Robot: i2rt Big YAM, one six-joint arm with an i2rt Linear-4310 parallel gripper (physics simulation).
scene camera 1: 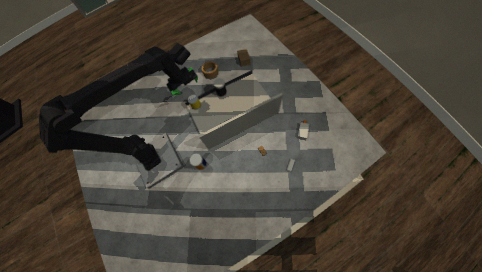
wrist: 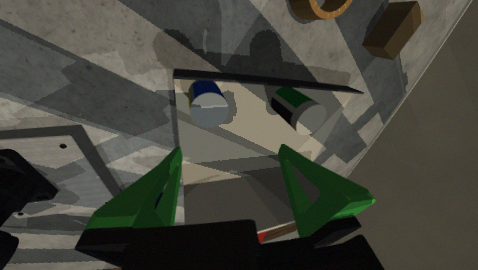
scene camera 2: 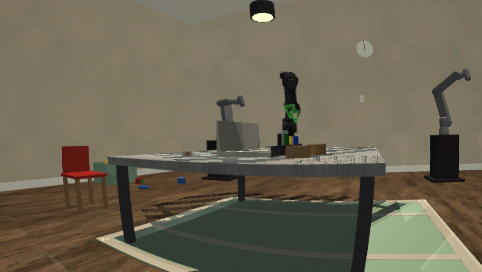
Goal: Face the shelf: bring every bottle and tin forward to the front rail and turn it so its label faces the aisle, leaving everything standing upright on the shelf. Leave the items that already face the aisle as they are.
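Places are measured from the arm's base along level axes (x up, y right, z ahead), in centimetres.
Pixels of known places: gripper, fingertip midpoint: (scene camera 1: 188, 87) (wrist: 232, 149) (scene camera 2: 293, 120); arm's base, origin of the base link: (scene camera 1: 150, 157) (wrist: 13, 176).
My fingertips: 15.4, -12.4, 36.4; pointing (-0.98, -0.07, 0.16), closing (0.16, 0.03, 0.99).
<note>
Ahead of a thing's pixels: the offset from my fingertips to its top centre, as dx, dy, dz. "spot": to the spot under its first point.
My gripper (scene camera 1: 183, 85) (scene camera 2: 292, 113) (wrist: 232, 149) is open and empty, above the shelf (scene camera 1: 242, 103) on its left part. A blue and yellow tin @[-9.0, +0.4, -0.9] (scene camera 1: 194, 102) (wrist: 209, 105) stands upright at the left end of the dark front rail (scene camera 1: 239, 79) (wrist: 245, 80). In the wrist view its blue side is toward the rail and it is beyond the fingertips, apart from them. A green and black bottle with a pale cap @[-6.1, +2.2, +15.1] (scene camera 1: 220, 90) (wrist: 300, 111) stands farther right by the rail, its green side toward it. A white-topped orange and blue bottle @[-8.4, +30.3, -15.6] (scene camera 1: 197, 161) stands off the shelf, near the arm's base.
The shelf's tall grey back panel @[spot: -9.3, +28.2, +13.7] (scene camera 1: 245, 122) (scene camera 2: 237, 136) rises opposite the rail. Beyond the rail are a round wooden bowl @[-13.3, -16.7, +18.3] (scene camera 1: 210, 75) and a brown block @[-13.3, -12.0, +40.3] (scene camera 1: 243, 57) (wrist: 392, 31). A white box @[-15.5, +46.1, +37.6] (scene camera 1: 303, 131) and small orange @[-17.5, +42.5, +13.6] (scene camera 1: 262, 150) and white pieces lie behind the panel.
</note>
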